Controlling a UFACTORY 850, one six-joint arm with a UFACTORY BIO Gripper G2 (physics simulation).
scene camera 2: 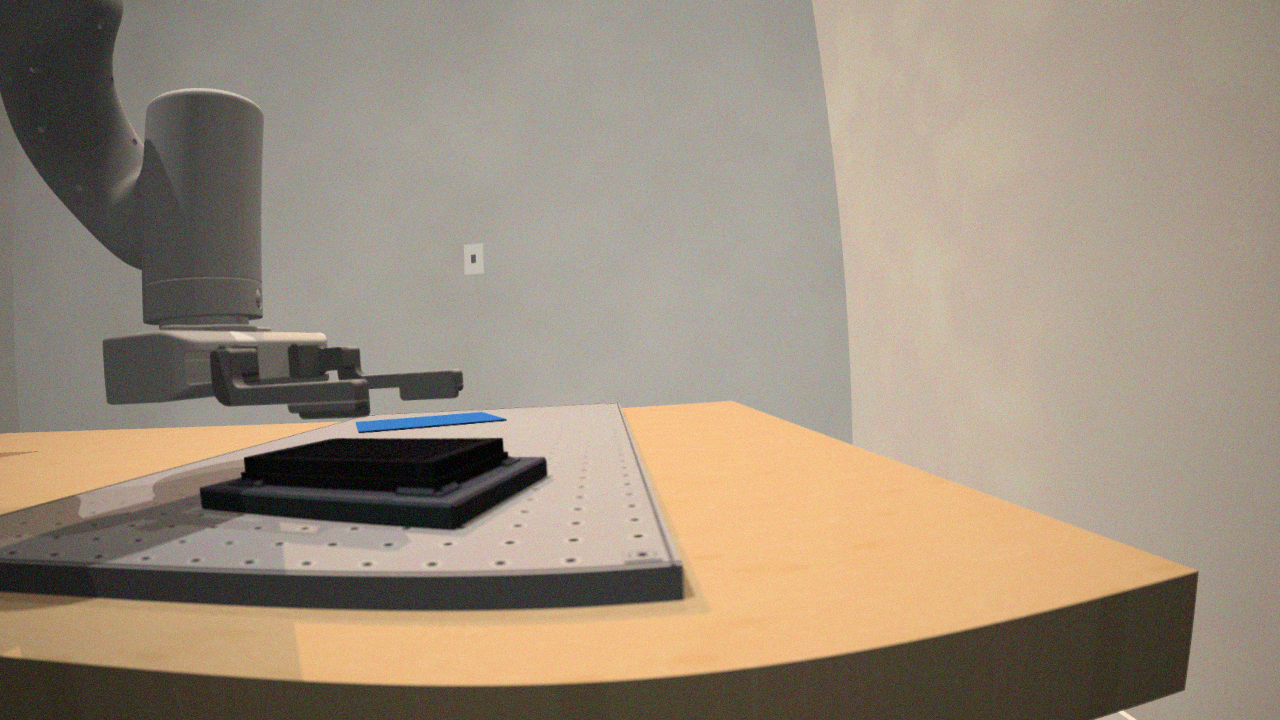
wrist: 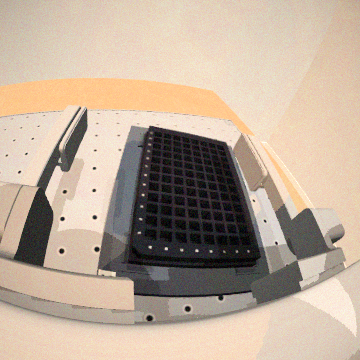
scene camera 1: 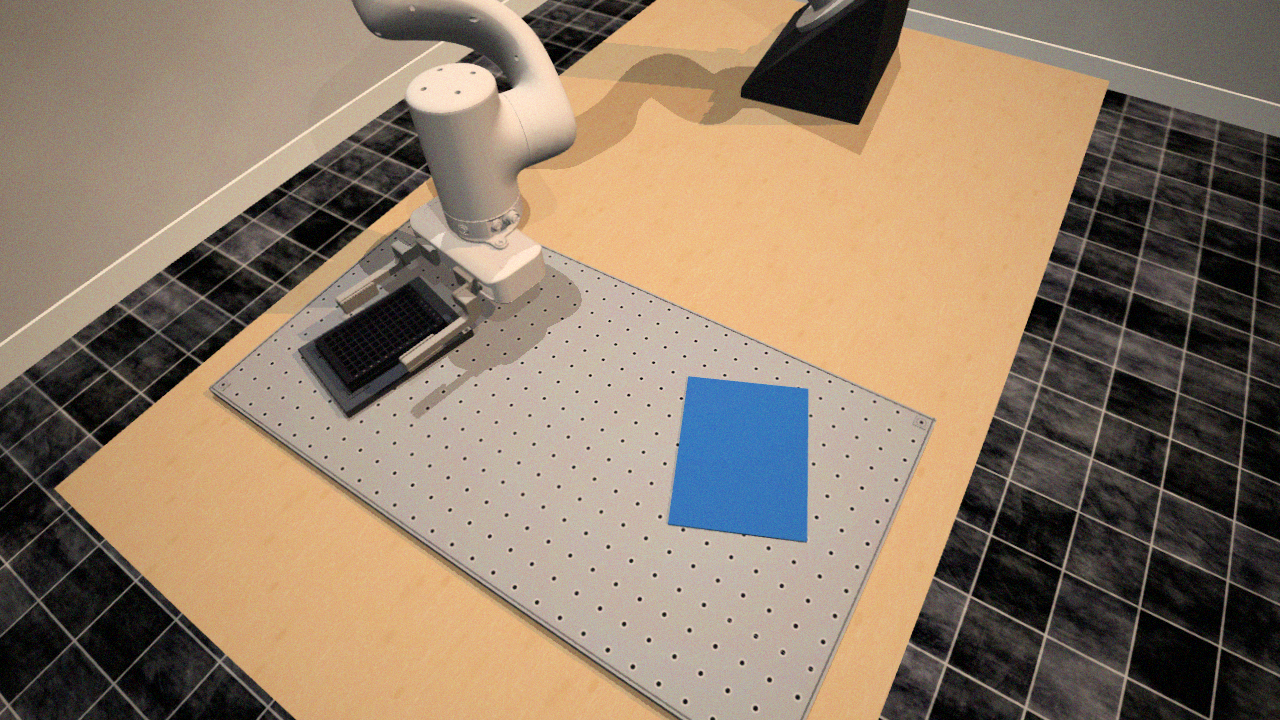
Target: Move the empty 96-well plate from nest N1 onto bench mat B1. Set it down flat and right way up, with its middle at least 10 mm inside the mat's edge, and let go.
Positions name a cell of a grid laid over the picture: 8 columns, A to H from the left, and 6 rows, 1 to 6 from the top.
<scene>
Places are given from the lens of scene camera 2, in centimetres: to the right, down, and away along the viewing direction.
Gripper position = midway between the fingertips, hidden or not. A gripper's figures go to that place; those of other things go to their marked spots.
gripper (scene camera 2: C4): -13, 2, 36
black 96-well plate (scene camera 2: C4): -13, 5, 28
dark grey nest N1 (scene camera 2: D5): -7, 6, 28
blue bench mat B1 (scene camera 2: C4): -20, 7, 75
The marked spots on the blue bench mat B1 and the black 96-well plate are 47 cm apart.
</scene>
